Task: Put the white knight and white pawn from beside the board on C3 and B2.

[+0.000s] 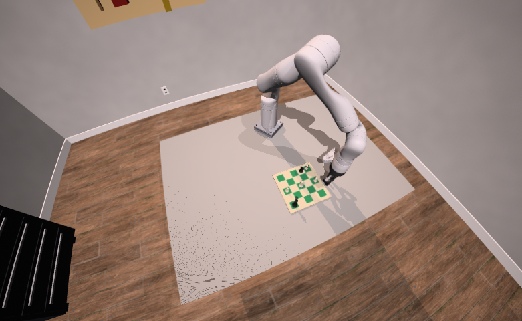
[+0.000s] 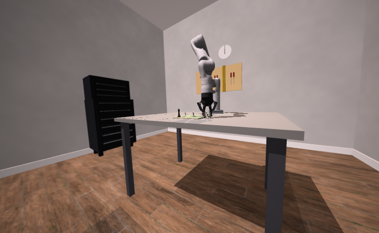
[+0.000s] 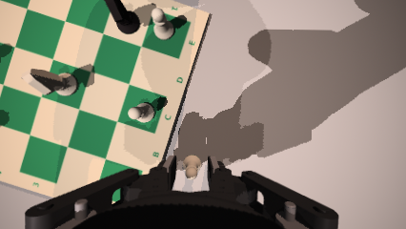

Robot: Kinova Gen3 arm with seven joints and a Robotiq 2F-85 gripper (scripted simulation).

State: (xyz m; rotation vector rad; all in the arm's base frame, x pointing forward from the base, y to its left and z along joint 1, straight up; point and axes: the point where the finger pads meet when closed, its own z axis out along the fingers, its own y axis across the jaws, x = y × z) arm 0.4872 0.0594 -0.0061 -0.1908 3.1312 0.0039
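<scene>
Now: hand 130 mm to the left of the tall cream piece and 60 mm past it. Round my hand: cream chessboard (130 mm to the right, 60 mm behind, 20 mm below).
</scene>
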